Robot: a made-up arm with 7 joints.
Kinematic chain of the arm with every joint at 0, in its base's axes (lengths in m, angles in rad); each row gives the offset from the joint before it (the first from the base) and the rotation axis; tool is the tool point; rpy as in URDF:
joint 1: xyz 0 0 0.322 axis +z
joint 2: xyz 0 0 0 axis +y
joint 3: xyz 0 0 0.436 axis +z
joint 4: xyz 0.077 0 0 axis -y
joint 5: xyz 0.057 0 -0.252 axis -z
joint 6: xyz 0 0 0 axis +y
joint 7: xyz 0.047 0 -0.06 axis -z
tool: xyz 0 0 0 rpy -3.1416 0 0
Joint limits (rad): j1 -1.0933..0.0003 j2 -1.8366..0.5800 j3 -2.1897..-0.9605 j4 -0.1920..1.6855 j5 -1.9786..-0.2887 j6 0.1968..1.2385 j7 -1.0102..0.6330
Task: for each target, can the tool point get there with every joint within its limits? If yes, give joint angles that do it. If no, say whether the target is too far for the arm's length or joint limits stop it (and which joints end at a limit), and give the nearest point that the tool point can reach.
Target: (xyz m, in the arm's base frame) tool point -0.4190 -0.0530 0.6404
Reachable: yes | joints -0.8876 -0.1723 -1.9423 1.1571 -1.3085 0.9972 0.3907
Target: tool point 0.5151 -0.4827 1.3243
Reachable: no: too far | nearest point 0.2773 -0.3095 0.8616 | short by 0.548 m
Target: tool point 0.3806 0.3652 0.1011
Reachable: no: joint limits stop it (at a limit: joint 1, joint 2, joint 3, joint 4, joint 6) | nearest point -0.0641 0.0822 0.2409 | short by 0.545 m
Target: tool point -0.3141 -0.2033 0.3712
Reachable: yes | joints -0.4071 -1.3910 -1.4280 0.6749 -1.1576 1.1598 -0.3838
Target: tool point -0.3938 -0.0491 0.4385
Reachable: yes | joints -0.9139 -1.0697 -1.5824 0.7154 -0.7717 0.4887 0.3824
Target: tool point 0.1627 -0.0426 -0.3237
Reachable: no: joint limits stop it (at a limit: joint 1, joint 2, joint 3, joint 6) | nearest point -0.1282 -0.2041 0.0840 | short by 0.526 m
